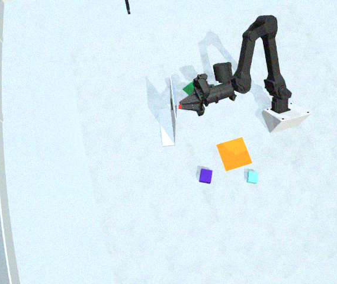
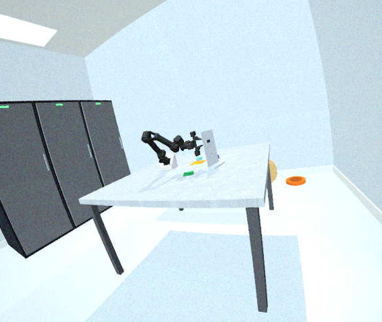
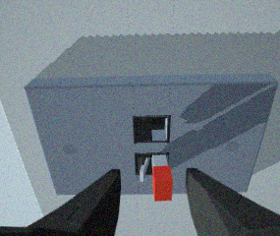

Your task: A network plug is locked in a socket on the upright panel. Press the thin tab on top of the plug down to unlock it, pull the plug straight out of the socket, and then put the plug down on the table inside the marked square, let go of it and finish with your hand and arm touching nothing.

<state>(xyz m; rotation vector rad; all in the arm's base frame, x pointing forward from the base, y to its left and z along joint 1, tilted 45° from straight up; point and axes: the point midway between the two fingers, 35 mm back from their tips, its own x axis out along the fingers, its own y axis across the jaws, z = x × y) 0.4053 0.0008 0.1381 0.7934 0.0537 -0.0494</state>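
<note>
Now: the network plug 10 mm ahead of my gripper tip. The rest, counted from my gripper tip: flat green block: 130 mm behind, 130 mm to the right, 190 mm below; then upright panel: 30 mm ahead, 10 mm to the right, 70 mm below; then purple cube: 30 mm behind, 250 mm to the left, 180 mm below.
</note>
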